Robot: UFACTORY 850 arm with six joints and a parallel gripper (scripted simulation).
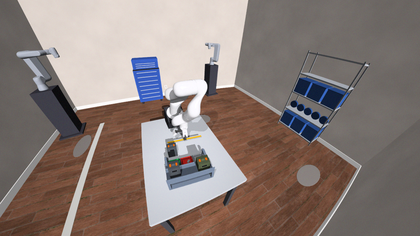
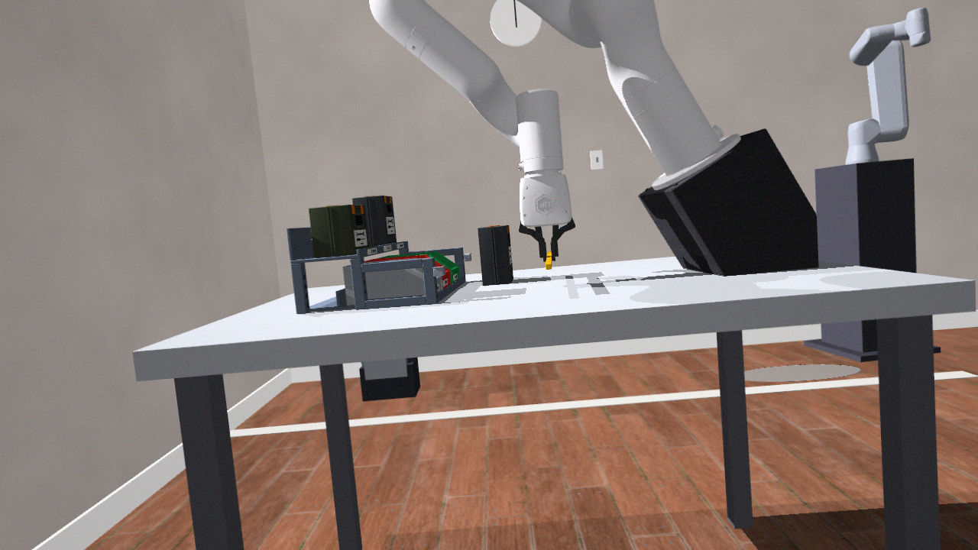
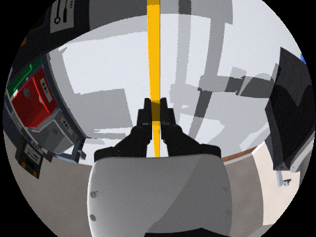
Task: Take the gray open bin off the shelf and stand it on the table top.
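The gray bin is 310 mm ahead of my hand and 30 mm below it. Round my hand: red bin 290 mm ahead, 110 mm to the right, 30 mm below; then green bin 260 mm ahead, 220 mm to the right, 30 mm below; then yellow strip 20 mm below.
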